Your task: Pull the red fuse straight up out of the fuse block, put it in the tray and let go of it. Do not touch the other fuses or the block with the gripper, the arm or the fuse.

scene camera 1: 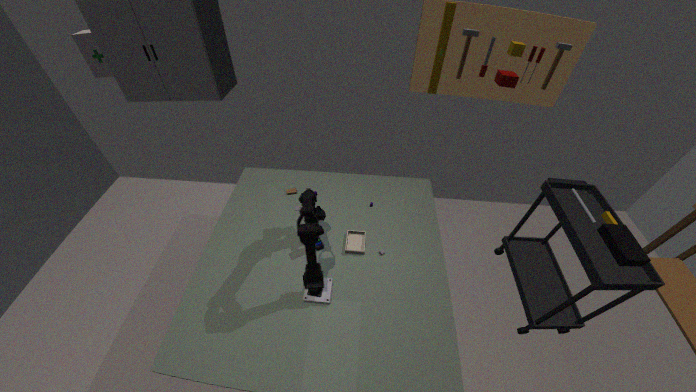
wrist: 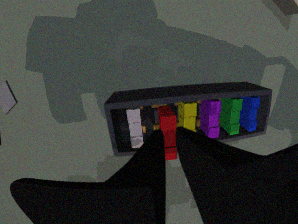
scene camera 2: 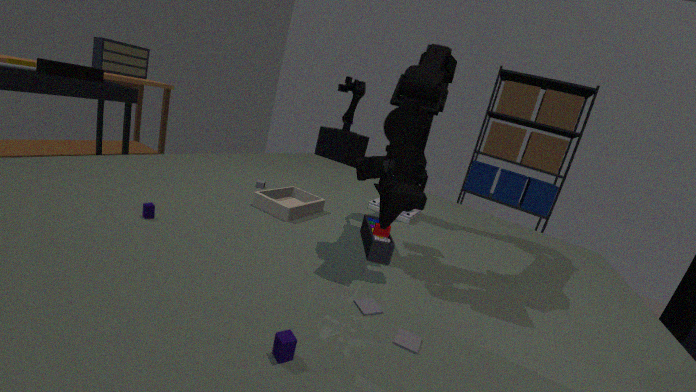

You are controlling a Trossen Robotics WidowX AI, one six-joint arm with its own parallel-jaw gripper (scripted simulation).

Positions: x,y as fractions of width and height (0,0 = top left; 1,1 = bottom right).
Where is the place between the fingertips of the gripper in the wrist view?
0.57,0.60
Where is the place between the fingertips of the gripper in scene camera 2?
0.55,0.58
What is the gripper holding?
A red fuse.
